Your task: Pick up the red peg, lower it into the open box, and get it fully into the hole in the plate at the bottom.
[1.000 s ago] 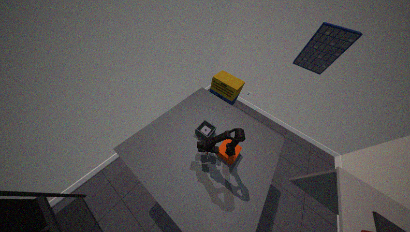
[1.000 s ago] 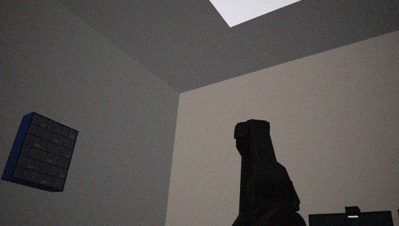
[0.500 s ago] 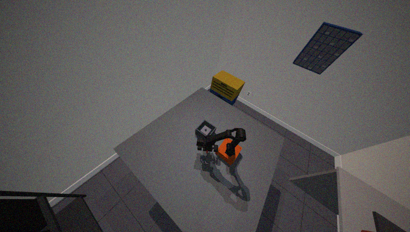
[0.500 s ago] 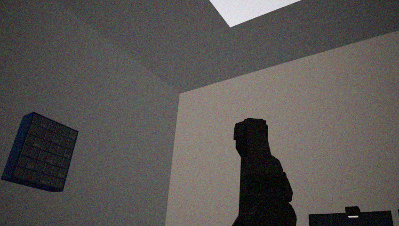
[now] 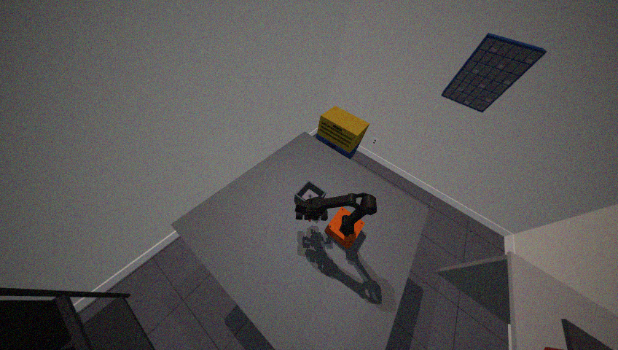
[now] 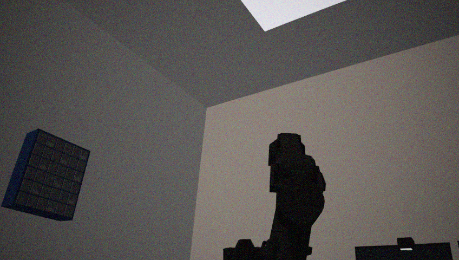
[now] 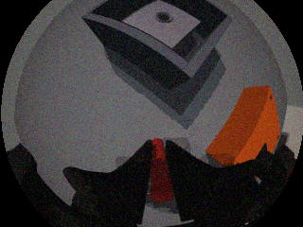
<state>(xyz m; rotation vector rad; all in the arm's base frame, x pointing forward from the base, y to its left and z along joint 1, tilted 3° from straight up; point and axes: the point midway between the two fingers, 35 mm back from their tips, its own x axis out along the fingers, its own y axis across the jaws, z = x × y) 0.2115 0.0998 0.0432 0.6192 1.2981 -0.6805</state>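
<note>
The pale plate is 110 mm ahead of my gripper tip, 130 mm to the right of it and 40 mm below it. From my gripper tip the other things lie so: dark box 110 mm ahead, 130 mm to the right, 60 mm below; then red peg 10 mm behind, 10 mm to the left, 10 mm above.
</note>
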